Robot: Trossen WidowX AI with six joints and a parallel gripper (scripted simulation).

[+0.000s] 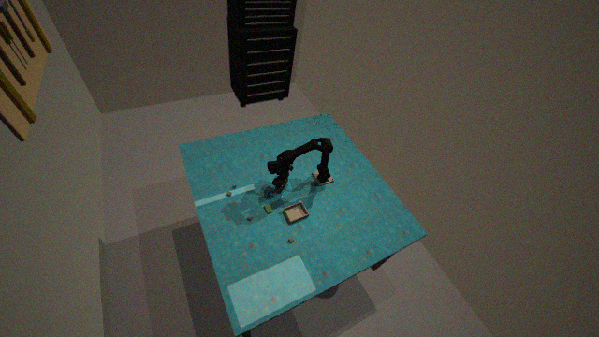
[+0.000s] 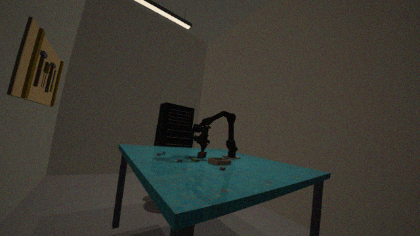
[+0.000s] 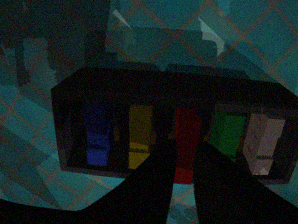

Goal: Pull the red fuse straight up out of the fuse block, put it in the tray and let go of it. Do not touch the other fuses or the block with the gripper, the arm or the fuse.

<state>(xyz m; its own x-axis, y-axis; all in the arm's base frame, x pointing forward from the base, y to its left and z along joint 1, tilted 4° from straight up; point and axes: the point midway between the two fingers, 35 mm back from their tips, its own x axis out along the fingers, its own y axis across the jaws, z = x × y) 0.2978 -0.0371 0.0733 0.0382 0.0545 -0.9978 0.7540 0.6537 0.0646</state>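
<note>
My gripper tip is now 220 mm to the right of the tray, 40 mm above it and 10 mm past it. From my gripper tip the other things lie so: red fuse: 10 mm below.
</note>
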